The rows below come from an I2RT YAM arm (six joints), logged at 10 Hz.
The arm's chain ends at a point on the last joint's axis. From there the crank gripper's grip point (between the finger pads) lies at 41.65 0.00 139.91 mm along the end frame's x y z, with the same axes.
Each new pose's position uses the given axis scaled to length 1; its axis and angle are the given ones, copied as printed.
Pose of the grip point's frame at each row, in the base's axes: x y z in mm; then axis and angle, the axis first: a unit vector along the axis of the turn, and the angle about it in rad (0 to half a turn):
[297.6 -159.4 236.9 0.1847 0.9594 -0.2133 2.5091]
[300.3 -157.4 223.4 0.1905 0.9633 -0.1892 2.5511]
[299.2 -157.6 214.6 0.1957 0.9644 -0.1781 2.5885]
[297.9 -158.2 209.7 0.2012 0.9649 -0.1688 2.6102]
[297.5 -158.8 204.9 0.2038 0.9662 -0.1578 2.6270]
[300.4 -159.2 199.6 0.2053 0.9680 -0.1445 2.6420]
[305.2 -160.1 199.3 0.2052 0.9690 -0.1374 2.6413]
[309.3 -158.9 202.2 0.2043 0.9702 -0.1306 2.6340]
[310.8 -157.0 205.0 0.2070 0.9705 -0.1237 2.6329]
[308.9 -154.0 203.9 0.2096 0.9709 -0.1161 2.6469]
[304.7 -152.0 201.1 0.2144 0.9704 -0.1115 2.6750]
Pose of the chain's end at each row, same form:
[259.2 -100.5 364.8 0.1847 0.9594 -0.2133 2.5091]
[266.3 -105.5 355.5 0.1905 0.9633 -0.1892 2.5511]
[269.8 -109.4 349.2 0.1957 0.9644 -0.1781 2.5885]
[271.1 -113.0 345.9 0.2012 0.9649 -0.1688 2.6102]
[272.4 -117.0 342.5 0.2038 0.9662 -0.1578 2.6270]
[276.6 -121.4 338.6 0.2053 0.9680 -0.1445 2.6420]
[280.8 -124.2 338.7 0.2052 0.9690 -0.1374 2.6413]
[283.5 -124.6 341.7 0.2043 0.9702 -0.1306 2.6340]
[284.4 -124.6 344.9 0.2070 0.9705 -0.1237 2.6329]
[284.0 -124.1 344.6 0.2096 0.9709 -0.1161 2.6469]
[283.5 -124.2 342.8 0.2144 0.9704 -0.1115 2.6750]

